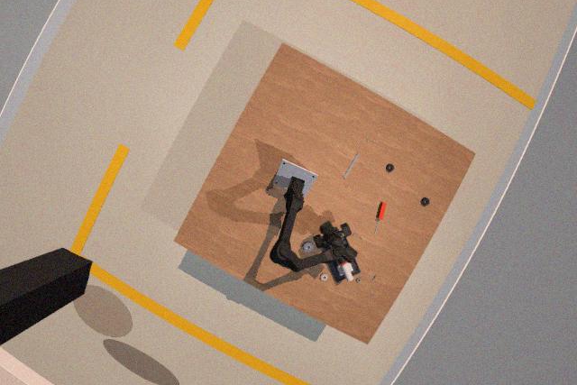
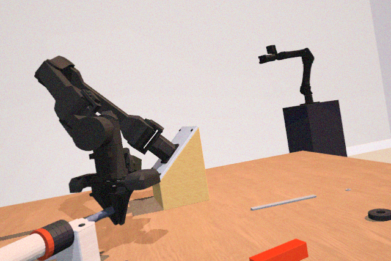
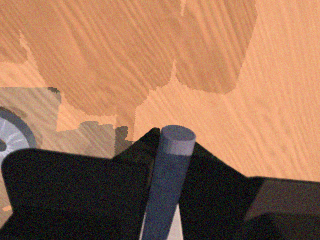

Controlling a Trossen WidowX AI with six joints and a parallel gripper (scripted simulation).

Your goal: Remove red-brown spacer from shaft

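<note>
Right now the blue-grey shaft is 50 mm ahead of my gripper tip, 60 mm to the right of it and 30 mm above it. From my gripper tip the other things lie so: black collar: 110 mm ahead, 120 mm to the right, 30 mm above; orange-red ring: 120 mm ahead, 130 mm to the right, 30 mm above; black spacer: 110 mm ahead, 110 mm to the right, 30 mm above.
</note>
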